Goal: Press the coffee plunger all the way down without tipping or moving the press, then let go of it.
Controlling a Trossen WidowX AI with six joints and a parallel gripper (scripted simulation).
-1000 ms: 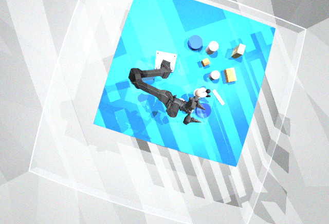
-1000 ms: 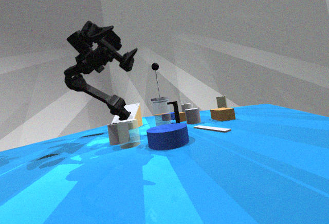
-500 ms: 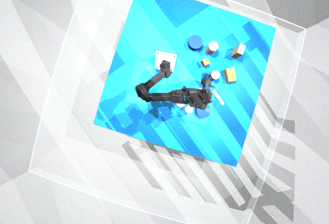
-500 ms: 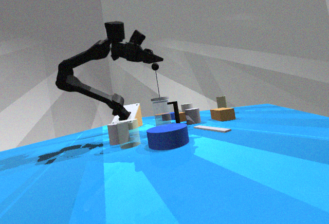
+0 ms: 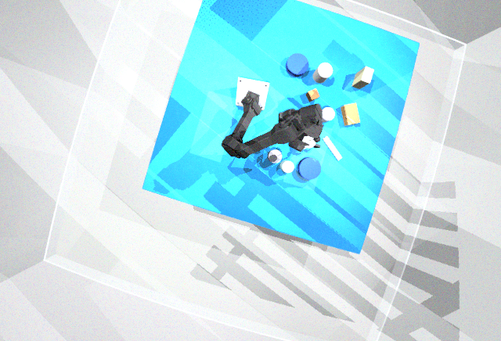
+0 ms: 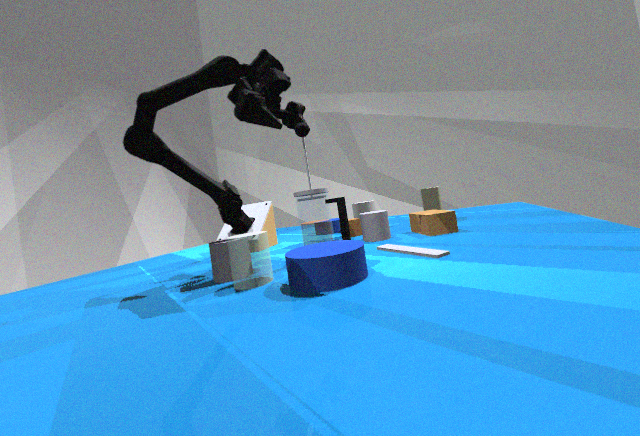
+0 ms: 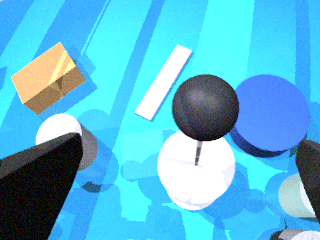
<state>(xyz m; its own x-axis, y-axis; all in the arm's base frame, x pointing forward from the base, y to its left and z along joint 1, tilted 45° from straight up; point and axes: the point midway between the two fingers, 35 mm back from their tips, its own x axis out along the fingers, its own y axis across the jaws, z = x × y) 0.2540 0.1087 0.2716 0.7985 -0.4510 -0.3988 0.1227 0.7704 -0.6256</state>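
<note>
My gripper tip is 15 cm above the coffee press, 4 cm short of it and 1 cm to the left of it. The rest, counted from my gripper tip: tan box (26 cm below, 22 cm to the left, 22 cm ahead); then small orange block (26 cm below, 25 cm to the left, 1 cm behind); then flat white bar (28 cm below, 19 cm ahead, 2 cm to the left).
</note>
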